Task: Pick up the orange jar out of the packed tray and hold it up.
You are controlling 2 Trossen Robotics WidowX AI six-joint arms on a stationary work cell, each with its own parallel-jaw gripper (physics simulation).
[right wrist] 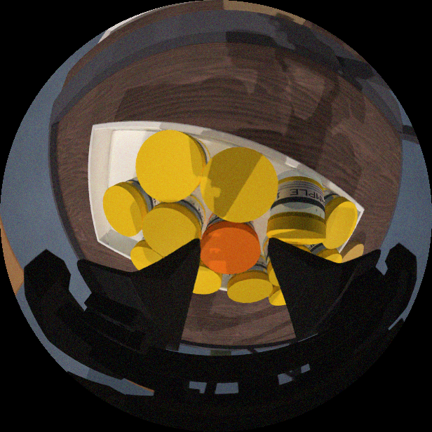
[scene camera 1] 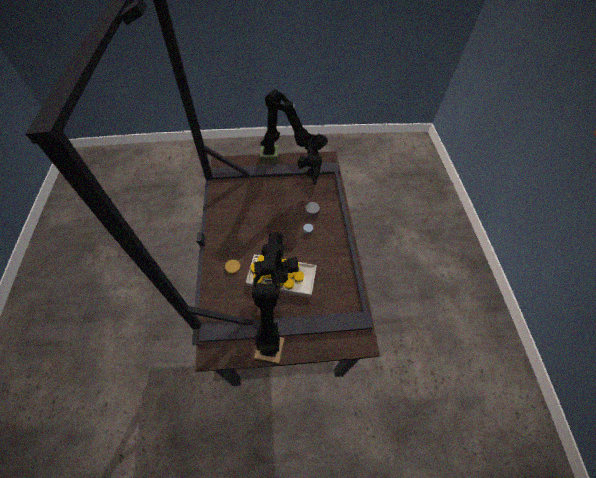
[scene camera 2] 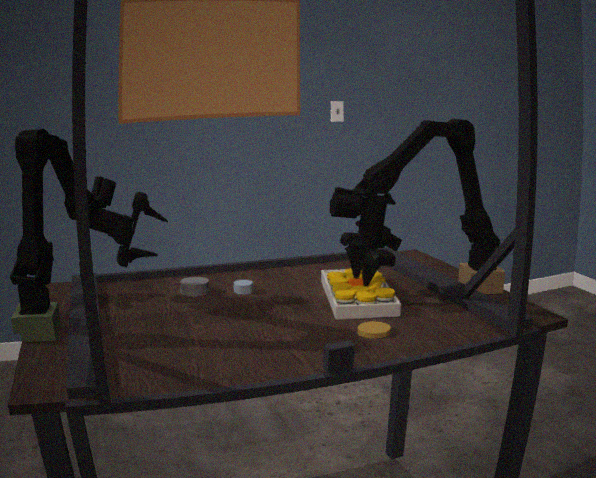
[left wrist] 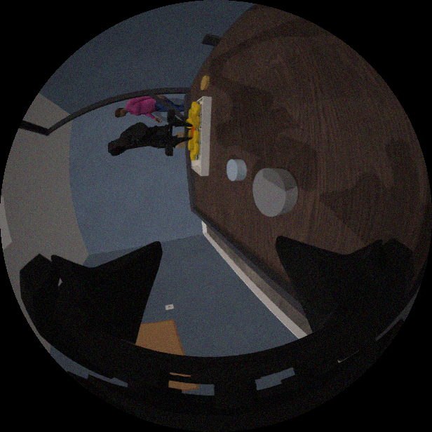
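Pixels of known places: left gripper, fingertip midpoint: (scene camera 1: 315, 181) (scene camera 2: 162, 238); right gripper, fingertip midpoint: (scene camera 2: 360, 282); left arm's base, origin of the base link: (scene camera 1: 269, 150) (scene camera 2: 34, 309); right arm's base, origin of the base link: (scene camera 1: 269, 347).
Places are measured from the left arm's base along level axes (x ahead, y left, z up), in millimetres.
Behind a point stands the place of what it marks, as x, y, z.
The orange jar (scene camera 2: 355, 282) {766, 75, -10} (left wrist: 193, 132) (right wrist: 231, 248) stands among several yellow-lidded jars in the white tray (scene camera 1: 306, 286) {831, 214, -54} (scene camera 2: 367, 311) {753, -48, -41} (left wrist: 205, 137) (right wrist: 91, 175). My right gripper (scene camera 2: 362, 281) {783, 83, -13} (right wrist: 235, 244) is partly open, pointing down at the tray, with its fingertips on either side of the orange lid in the right wrist view; whether they touch it I cannot tell. A yellow-lidded jar (right wrist: 297, 210) beside the right-hand finger in that view is tilted, its label side showing. My left gripper (scene camera 1: 314, 180) {316, 259, 87} (scene camera 2: 161, 238) {316, 259, 87} (left wrist: 219, 245) is open and empty, far from the tray.
A tan disc (scene camera 1: 232, 266) {740, -134, -45} (scene camera 2: 374, 329) {733, -147, -46} (left wrist: 205, 82) lies beside the tray. A pale blue disc (scene camera 1: 308, 228) {522, 225, -34} (scene camera 2: 243, 286) {514, 200, -37} (left wrist: 236, 170) and a larger grey disc (scene camera 1: 312, 207) {393, 248, -27} (scene camera 2: 194, 286) {390, 210, -31} (left wrist: 275, 192) lie between the tray and my left arm. Dark frame posts (scene camera 2: 525, 150) {1019, -259, 341} rise around the table.
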